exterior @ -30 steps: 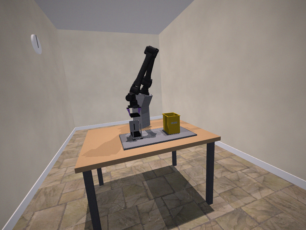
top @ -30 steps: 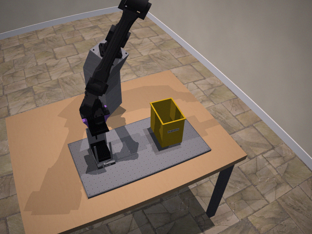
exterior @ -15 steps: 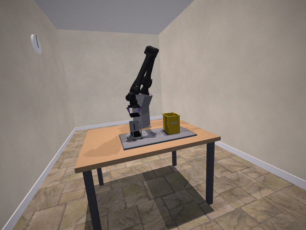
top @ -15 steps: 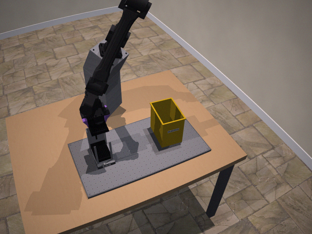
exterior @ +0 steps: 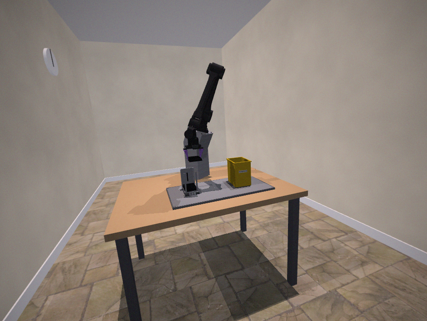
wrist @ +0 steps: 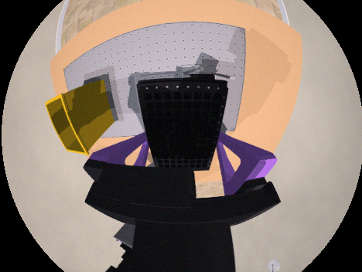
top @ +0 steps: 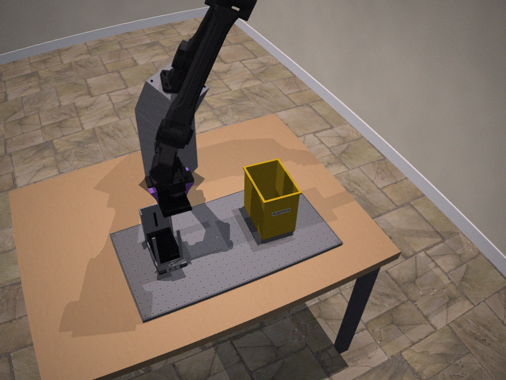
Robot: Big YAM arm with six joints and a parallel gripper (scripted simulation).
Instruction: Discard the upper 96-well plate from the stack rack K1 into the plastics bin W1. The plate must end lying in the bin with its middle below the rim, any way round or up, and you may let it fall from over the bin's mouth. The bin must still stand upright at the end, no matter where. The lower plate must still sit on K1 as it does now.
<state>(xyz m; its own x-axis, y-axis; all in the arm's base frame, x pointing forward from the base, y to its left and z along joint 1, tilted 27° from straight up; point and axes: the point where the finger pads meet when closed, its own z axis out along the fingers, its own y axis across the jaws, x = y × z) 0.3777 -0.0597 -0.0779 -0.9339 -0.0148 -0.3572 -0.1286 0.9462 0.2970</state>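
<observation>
Now: the yellow plastics bin W1 5 cm behind my hand, 33 cm to the left of it and 14 cm below it.
</observation>
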